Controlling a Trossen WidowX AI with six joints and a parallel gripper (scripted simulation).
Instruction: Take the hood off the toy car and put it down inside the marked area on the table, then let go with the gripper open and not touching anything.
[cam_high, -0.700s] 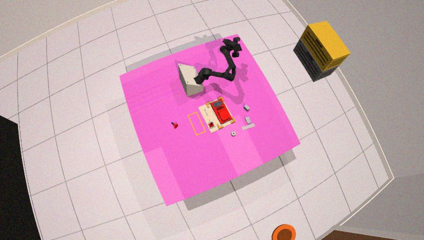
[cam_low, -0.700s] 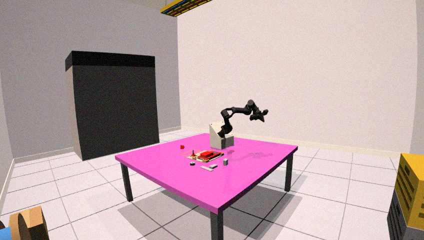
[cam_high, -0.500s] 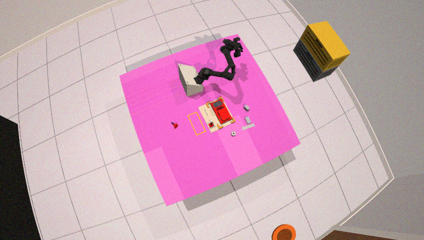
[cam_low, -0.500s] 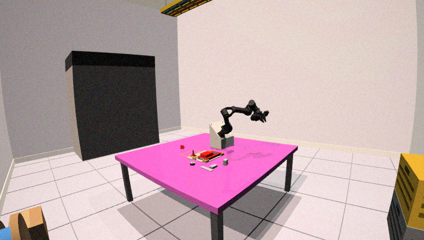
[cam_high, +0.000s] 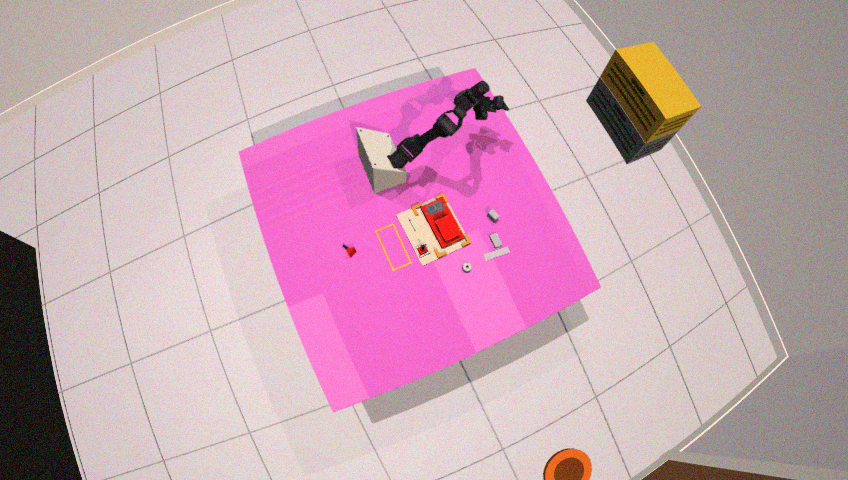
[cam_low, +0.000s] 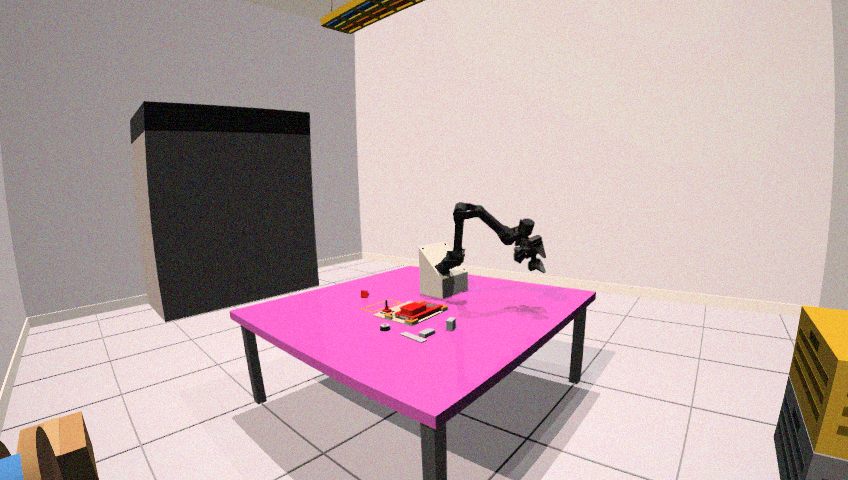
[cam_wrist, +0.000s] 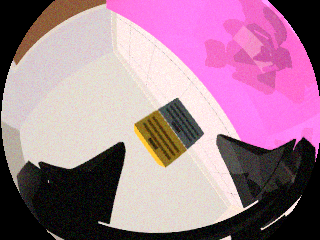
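Now: the hood 460 mm to the right of my gripper tip, 330 mm ahead of it and 160 mm below it. Round my gripper tip: grey strip 510 mm ahead, 320 mm to the right, 200 mm below.
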